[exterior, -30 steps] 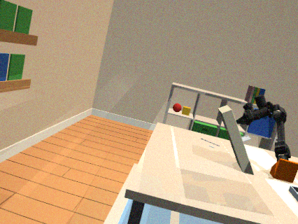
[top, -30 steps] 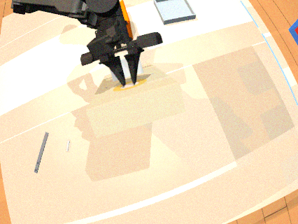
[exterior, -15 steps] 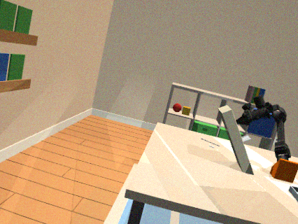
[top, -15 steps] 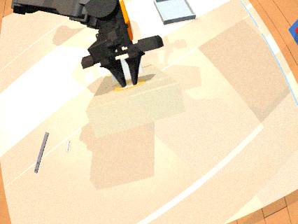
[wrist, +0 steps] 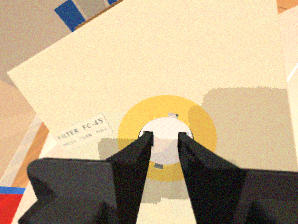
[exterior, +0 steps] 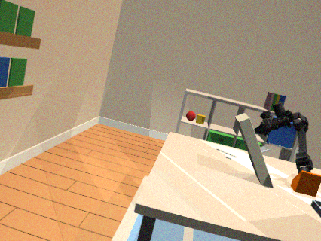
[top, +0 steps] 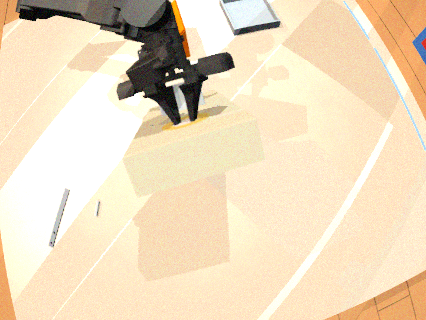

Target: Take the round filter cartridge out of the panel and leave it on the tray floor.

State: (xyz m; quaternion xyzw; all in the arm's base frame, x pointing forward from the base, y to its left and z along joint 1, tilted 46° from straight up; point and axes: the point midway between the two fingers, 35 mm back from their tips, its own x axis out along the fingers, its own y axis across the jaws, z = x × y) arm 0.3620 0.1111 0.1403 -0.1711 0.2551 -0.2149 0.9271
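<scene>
My gripper tip is 10 mm short of the round filter cartridge and 10 mm above it. From my gripper tip the other things lie so: small pin (290 mm to the right, 250 mm below, 20 mm ahead); then blue-grey tray (420 mm behind, 310 mm to the left, 250 mm below); then service panel (80 mm below, 40 mm behind).
</scene>
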